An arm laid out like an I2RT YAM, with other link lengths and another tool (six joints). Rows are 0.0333 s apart.
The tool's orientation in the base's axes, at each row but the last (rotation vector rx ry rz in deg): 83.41, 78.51, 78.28; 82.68, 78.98, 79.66; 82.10, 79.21, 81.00; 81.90, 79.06, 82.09
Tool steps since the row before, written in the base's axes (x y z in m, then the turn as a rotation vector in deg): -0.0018, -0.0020, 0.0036, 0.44, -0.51, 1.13; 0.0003, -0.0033, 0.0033, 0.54, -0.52, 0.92; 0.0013, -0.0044, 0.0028, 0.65, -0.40, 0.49; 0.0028, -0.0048, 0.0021, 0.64, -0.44, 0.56
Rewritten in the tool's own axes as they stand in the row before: -0.0009, 0.0034, -0.0028, -0.30, 1.28, 0.12; -0.0025, 0.0039, -0.0009, -0.37, 1.10, 0.26; -0.0038, 0.0038, -0.0001, -0.37, 0.69, 0.46; -0.0045, 0.0036, 0.0013, -0.39, 0.76, 0.43
